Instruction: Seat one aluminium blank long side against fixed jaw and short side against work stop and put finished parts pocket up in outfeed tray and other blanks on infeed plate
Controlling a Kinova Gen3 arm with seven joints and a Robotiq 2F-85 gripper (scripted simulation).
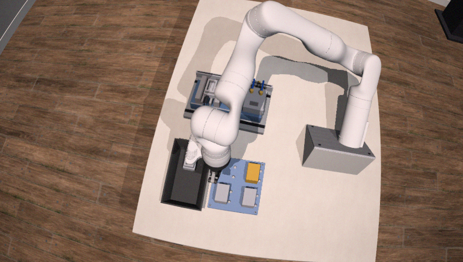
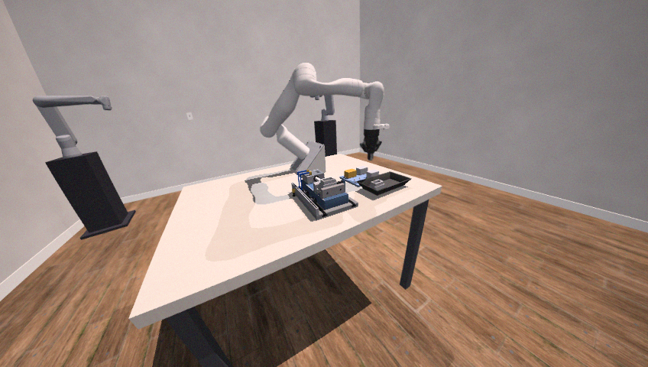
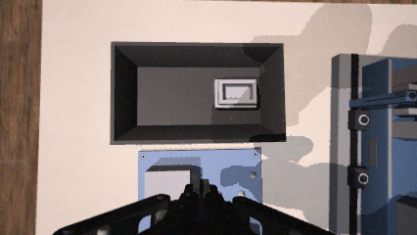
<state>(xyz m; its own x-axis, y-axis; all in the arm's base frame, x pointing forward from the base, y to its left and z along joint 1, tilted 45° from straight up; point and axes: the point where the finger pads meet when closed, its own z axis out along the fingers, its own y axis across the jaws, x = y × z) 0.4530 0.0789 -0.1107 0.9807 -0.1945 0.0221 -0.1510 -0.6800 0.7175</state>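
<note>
Right now my hand is 30 mm past the white rod, 300 mm to the left of it and 60 mm above it. Also, from my hand: hose block: 110 mm behind, 290 mm to the right, 60 mm below; then blue vise: 10 mm behind, 300 mm to the right, 100 mm below; then brass blank: 120 mm behind, 30 mm to the right, 110 mm below.
</note>
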